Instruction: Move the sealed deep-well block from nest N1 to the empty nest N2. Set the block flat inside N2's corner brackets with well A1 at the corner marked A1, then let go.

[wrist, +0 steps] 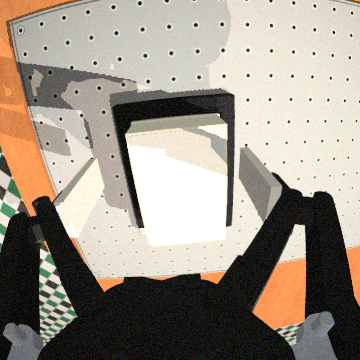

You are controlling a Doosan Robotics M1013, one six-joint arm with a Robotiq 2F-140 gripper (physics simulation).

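Places are measured from the arm's base along level axes (x left, y ahead, z down), in centimetres.
Pixels of known places: gripper, fingertip midpoint: (pixel 168 167).
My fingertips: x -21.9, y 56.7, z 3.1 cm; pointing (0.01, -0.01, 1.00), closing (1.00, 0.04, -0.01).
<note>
Behind a point stands the place of what it marks.
The white deep-well block (pixel 182 200) {x -21.0, y 59.9, z 2.4 cm} sits on a black nest (pixel 172 106) {x -20.9, y 51.9, z 6.6 cm}, its top bright and washed out, so no well or A1 mark can be made out. My gripper (pixel 168 167) {x -21.9, y 56.7, z 3.1 cm} is open, with its two pale finger pads apart on the left and right sides of the block. The pads do not touch it, and the gripper is above the board; how high is hard to tell. The other nest does not show in this view.
A pale perforated board (pixel 295 112) {x -7.4, y 53.8, z 7.7 cm} lies under the nest, on an orange table (pixel 282 285) {x -3.1, y 88.1, z 9.0 cm}. Shadows fall on the board's upper left. A green, white and black checkered floor (pixel 60 295) shows beyond the table at the lower left.
</note>
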